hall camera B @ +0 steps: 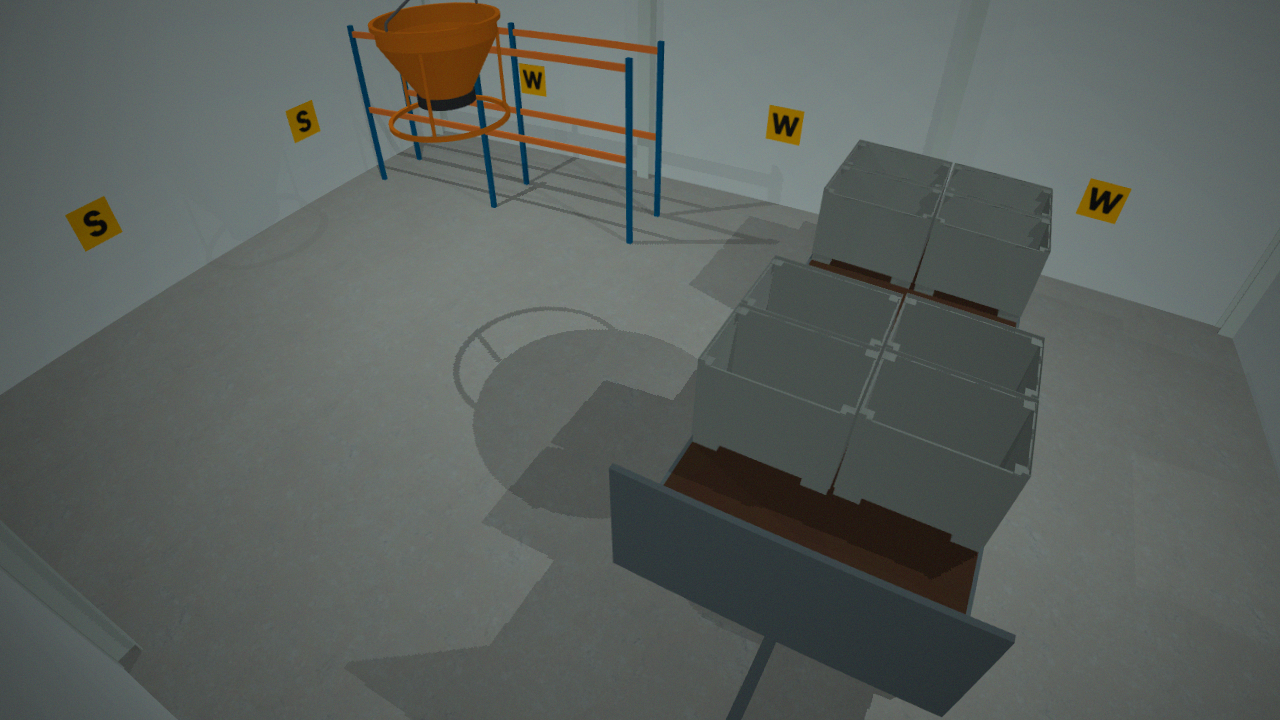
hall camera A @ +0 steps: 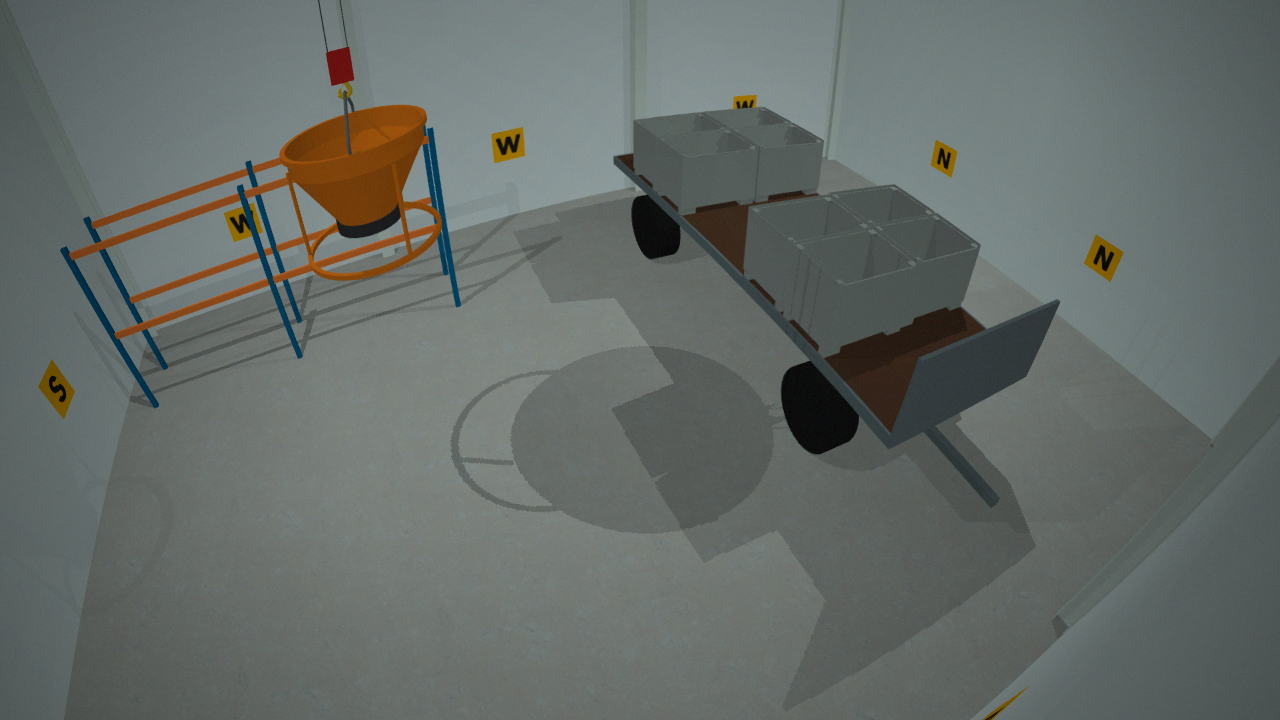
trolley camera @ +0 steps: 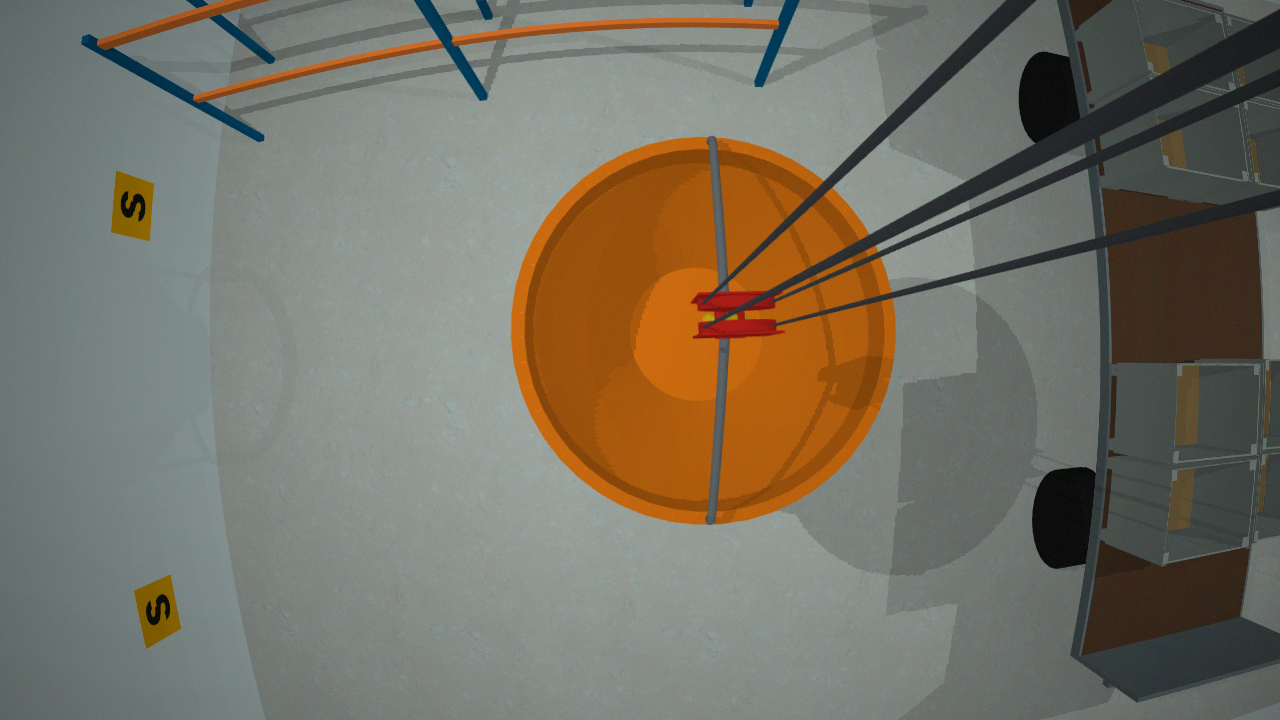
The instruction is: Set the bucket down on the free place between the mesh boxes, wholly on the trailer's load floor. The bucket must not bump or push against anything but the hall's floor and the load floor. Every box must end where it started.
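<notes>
The orange bucket (hall camera A: 358, 192) (hall camera B: 438, 67) (trolley camera: 608, 402) hangs upright in the air from its grey bail. My hook (hall camera A: 345, 91) (trolley camera: 708, 317), under the red block, holds the bail; it does not show in hall camera B. In the trolley view the bucket is left of the trailer and apart from it. Grey mesh boxes stand on the trailer in two groups, one at the far end (hall camera A: 716, 179) (hall camera B: 868, 232) and one nearer the headboard (hall camera A: 895, 300) (hall camera B: 760, 402) (trolley camera: 1141, 402). Between them lies a bare brown stretch of load floor (hall camera A: 720, 234) (trolley camera: 1181, 286).
A rack with blue posts (hall camera A: 268, 268) (hall camera B: 629, 152) (trolley camera: 460, 58) and orange beams stands along the W wall, beyond the bucket in the trolley view. The grey headboard (hall camera A: 980, 367) (hall camera B: 787, 582) (trolley camera: 1181, 658) rises at the trailer's drawbar end. A black wheel (hall camera A: 819, 407) (trolley camera: 1065, 519) stands below the near boxes.
</notes>
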